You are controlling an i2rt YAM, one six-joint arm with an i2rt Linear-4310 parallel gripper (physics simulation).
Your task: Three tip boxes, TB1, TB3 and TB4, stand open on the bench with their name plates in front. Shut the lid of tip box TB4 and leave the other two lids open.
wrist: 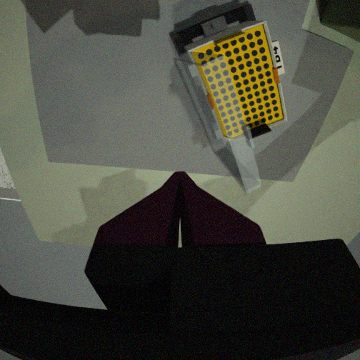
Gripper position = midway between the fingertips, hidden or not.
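Visible: a clear lid (207, 79) and my gripper (179, 180).
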